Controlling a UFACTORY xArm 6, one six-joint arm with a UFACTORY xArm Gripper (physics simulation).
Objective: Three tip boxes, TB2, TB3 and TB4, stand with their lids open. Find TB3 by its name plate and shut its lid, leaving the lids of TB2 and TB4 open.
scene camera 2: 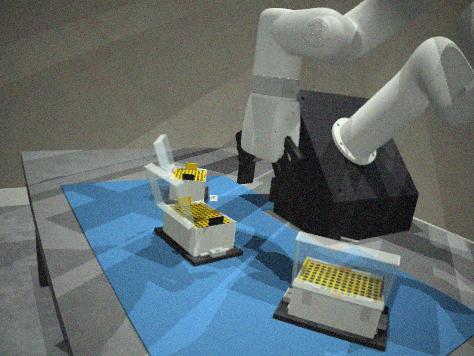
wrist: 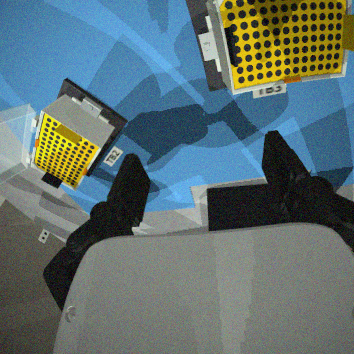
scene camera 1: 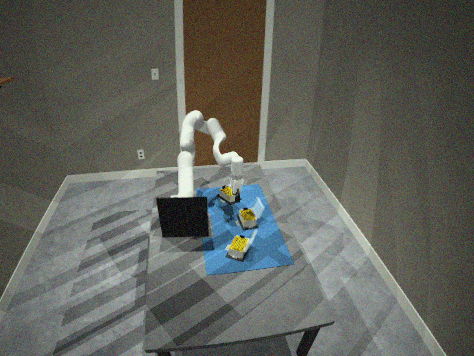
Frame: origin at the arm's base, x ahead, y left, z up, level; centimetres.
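Where they show: gripper, between the fingertips: (scene camera 2: 260, 191) (wrist: 200, 158) (scene camera 1: 236, 198); arm's base, origin of its link: (scene camera 2: 353, 142) (scene camera 1: 186, 201).
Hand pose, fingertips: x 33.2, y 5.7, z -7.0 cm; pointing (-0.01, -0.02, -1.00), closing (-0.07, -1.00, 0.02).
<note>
Each offset is from my fingertips to the top centre of the thing. "spot": to the spot under its first point. Level surfaces: height alone.
TB3 {dx +5.4, dy -9.9, dz -5.5 cm} (scene camera 1: 247, 218) (scene camera 2: 215, 239) (wrist: 285, 45) is the middle box, its name plate {spot: dx -1.7, dy -10.0, dz -12.7 cm} (wrist: 270, 90) showing in the wrist view. Its lid {spot: dx +12.5, dy -9.9, dz -3.2 cm} (scene camera 1: 258, 208) (scene camera 2: 159, 186) stands open and is out of the wrist view. TB2 {dx -0.8, dy +18.8, dz -6.3 cm} (scene camera 1: 229, 195) (scene camera 2: 335, 310) (wrist: 90, 125) is nearest the door, its clear lid {dx +6.0, dy +22.7, dz +2.4 cm} (scene camera 2: 350, 250) (wrist: 12, 145) open. TB4 (scene camera 1: 238, 247) (scene camera 2: 191, 190) is the third box, its lid {dx -1.7, dy -38.1, dz +2.4 cm} (scene camera 1: 254, 238) (scene camera 2: 162, 152) open. My gripper (scene camera 1: 231, 193) (scene camera 2: 262, 186) (wrist: 200, 158) is open and empty, above the base side of the mat, between TB2 and TB3 in the wrist view.
The boxes stand on a blue mat {dz -12.9 cm} (scene camera 1: 275, 252) (scene camera 2: 115, 255) (wrist: 50, 60) on the grey table {dz -13.2 cm} (scene camera 1: 265, 305). The black slanted pedestal (scene camera 1: 183, 217) (scene camera 2: 350, 200) (wrist: 235, 207) of the arm stands beside the mat, close to my gripper.
</note>
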